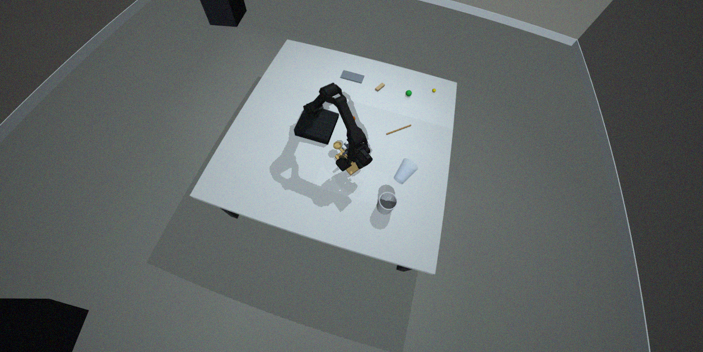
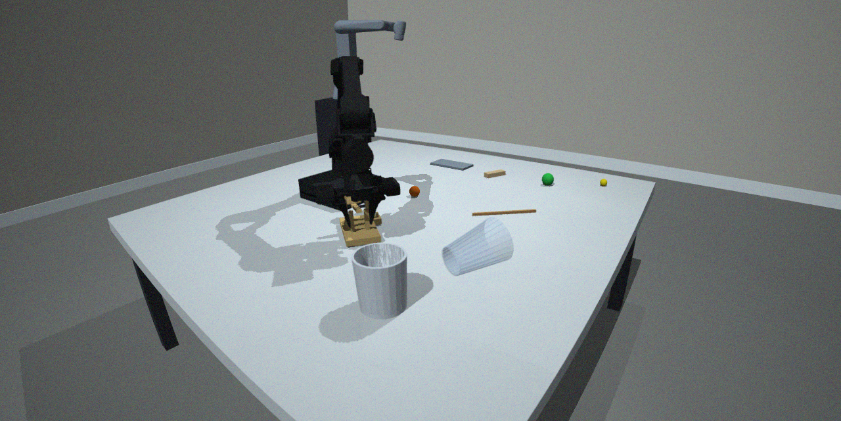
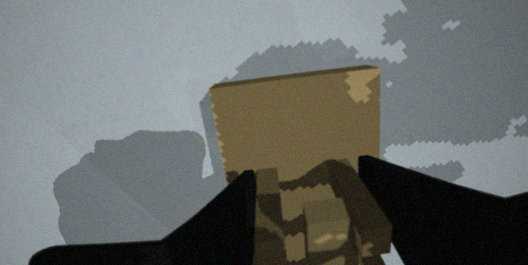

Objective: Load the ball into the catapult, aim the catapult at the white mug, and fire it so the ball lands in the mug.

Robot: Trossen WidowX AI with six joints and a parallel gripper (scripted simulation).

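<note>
Right now the orange ball is 310 mm to the left of my gripper tip, 30 mm behind it and 20 mm below it. From my gripper tip the other things lie so: white mug (200 mm to the right, 200 mm ahead); thin wooden stick (290 mm to the left, 260 mm ahead, 30 mm below); wooden catapult (60 mm to the left, 40 mm behind, 20 mm above).
</note>
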